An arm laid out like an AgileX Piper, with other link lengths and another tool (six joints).
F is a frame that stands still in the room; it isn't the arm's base.
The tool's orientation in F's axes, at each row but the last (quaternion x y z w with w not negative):
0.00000 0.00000 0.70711 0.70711
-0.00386 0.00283 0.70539 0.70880
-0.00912 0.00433 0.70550 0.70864
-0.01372 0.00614 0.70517 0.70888
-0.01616 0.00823 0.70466 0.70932
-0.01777 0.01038 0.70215 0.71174
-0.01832 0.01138 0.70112 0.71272
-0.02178 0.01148 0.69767 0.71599
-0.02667 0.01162 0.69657 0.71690
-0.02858 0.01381 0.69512 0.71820
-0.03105 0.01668 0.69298 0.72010
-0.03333 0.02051 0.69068 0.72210
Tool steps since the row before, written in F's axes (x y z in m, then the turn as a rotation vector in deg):
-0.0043 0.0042 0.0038 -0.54 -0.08 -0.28
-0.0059 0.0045 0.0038 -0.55 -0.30 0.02
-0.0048 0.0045 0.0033 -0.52 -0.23 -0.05
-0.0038 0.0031 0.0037 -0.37 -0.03 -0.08
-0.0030 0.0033 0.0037 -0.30 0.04 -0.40
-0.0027 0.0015 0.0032 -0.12 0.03 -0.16
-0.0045 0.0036 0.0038 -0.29 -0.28 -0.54
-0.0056 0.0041 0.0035 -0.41 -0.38 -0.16
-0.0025 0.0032 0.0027 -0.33 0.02 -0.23
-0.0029 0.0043 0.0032 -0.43 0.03 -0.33
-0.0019 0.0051 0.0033 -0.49 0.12 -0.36
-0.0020 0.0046 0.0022 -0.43 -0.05 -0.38
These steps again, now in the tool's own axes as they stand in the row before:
0.0042 0.0043 0.0038 -0.08 0.54 -0.28
0.0044 0.0059 0.0039 -0.30 0.55 0.02
0.0044 0.0048 0.0034 -0.23 0.52 -0.05
0.0030 0.0038 0.0038 -0.03 0.37 -0.08
0.0032 0.0030 0.0038 0.05 0.30 -0.40
0.0013 0.0027 0.0033 0.03 0.12 -0.16
0.0034 0.0045 0.0040 -0.26 0.29 -0.55
0.0038 0.0056 0.0038 -0.38 0.40 -0.17
0.0030 0.0025 0.0029 0.02 0.34 -0.22
0.0040 0.0030 0.0035 0.04 0.44 -0.32
0.0048 0.0020 0.0037 0.12 0.50 -0.34
0.0043 0.0022 0.0026 -0.04 0.43 -0.38

